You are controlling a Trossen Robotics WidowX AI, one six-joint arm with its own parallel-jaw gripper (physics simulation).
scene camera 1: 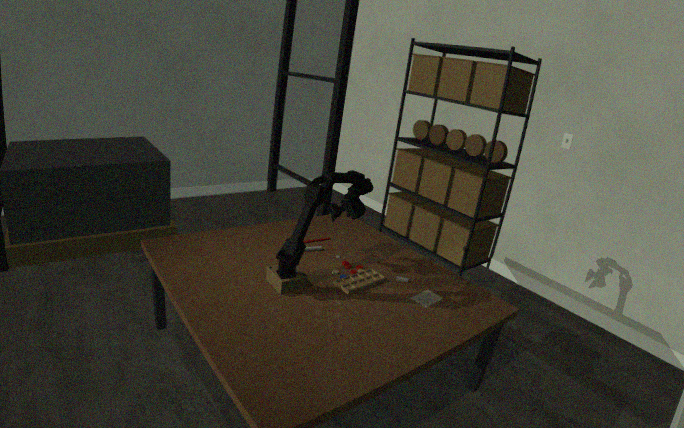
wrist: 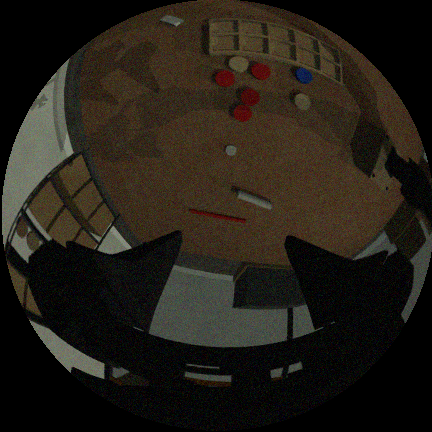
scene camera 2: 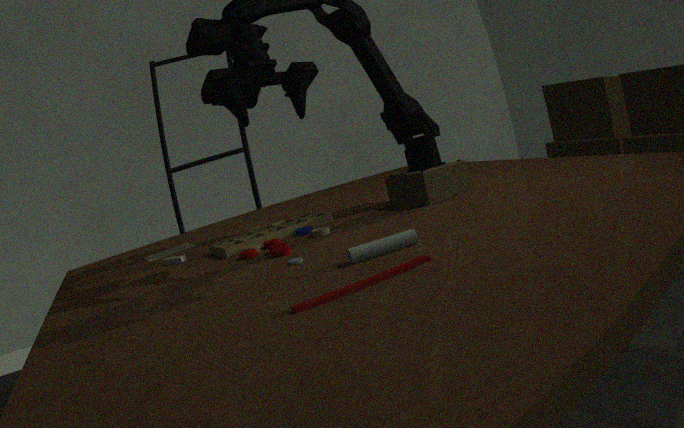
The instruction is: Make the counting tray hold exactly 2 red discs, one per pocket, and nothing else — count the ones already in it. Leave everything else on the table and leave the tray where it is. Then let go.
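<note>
The pale counting tray [scene camera 1: 365,286] [scene camera 2: 233,249] [wrist: 209,44] lies on the table; its two rows of pockets look empty in the wrist view. Several red discs lie outside it: one red disc [wrist: 225,78] at the left, another red disc [wrist: 261,71] near the tray's long side, and two farther out, a red disc [wrist: 250,96] close to a red disc [wrist: 242,113]. A cream disc [wrist: 238,63] and a blue disc [scene camera 1: 343,276] [scene camera 2: 303,231] [wrist: 304,75] lie beside the tray; another cream disc [scene camera 2: 321,231] [wrist: 302,101] is near the blue one. My gripper [scene camera 2: 273,121] [wrist: 234,238] is open and empty, high above the table.
A small white disc [scene camera 2: 295,261] [wrist: 230,150], a white cylinder [scene camera 1: 314,248] [scene camera 2: 383,245] [wrist: 254,199] and a red stick [scene camera 2: 360,284] [wrist: 217,216] lie on the table. A small pale block [scene camera 1: 402,278] [scene camera 2: 174,260] [wrist: 172,20] and a flat pale square [scene camera 1: 426,298] lie past the tray.
</note>
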